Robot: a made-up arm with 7 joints.
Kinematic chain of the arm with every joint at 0, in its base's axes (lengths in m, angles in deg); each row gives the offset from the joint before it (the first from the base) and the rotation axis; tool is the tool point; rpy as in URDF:
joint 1: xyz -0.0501 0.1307 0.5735 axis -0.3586 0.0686 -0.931
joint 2: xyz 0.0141 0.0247 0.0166 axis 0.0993 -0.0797 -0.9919
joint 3: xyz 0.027 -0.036 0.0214 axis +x
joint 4: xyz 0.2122 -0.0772 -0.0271 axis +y
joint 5: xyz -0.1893 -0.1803 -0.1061 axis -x
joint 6: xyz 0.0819 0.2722 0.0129 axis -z
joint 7: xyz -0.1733 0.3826 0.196 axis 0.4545 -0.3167 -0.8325
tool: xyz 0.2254 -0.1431 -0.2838 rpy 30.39 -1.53 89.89
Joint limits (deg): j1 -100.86..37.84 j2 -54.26..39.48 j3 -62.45..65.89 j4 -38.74..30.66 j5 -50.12..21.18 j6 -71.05..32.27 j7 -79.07..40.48
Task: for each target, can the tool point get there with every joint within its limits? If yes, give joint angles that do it. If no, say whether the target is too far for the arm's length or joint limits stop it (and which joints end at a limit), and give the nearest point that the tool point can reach.
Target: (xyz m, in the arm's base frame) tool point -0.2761 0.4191 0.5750
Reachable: yes | joints -49.77 -26.76 9.66 -21.67 -7.94 -12.92 -23.41
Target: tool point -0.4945 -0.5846 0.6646
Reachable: no: joint limits stop it (at a limit: joint 1, joint 2, joint 3, joint 7) | nearest point -0.4169 -0.2320 0.5840 | short by 0.370 m
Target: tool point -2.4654 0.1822 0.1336
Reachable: no: too far | nearest point -0.6863 0.1705 0.5127 | short by 1.819 m
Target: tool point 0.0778 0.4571 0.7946
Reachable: yes | joints -33.54 19.60 43.70 7.17 -5.88 5.54 -59.64
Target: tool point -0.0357 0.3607 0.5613
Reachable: yes | joints -30.61 15.74 -36.55 -26.31 -36.06 -16.90 -31.32
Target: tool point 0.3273 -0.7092 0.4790
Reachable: no: joint limits stop it (at a limit: joint 1, joint 3, joint 4, joint 5, joint 6, joint 7) | nearest point 0.1952 -0.4439 0.4100 | short by 0.304 m
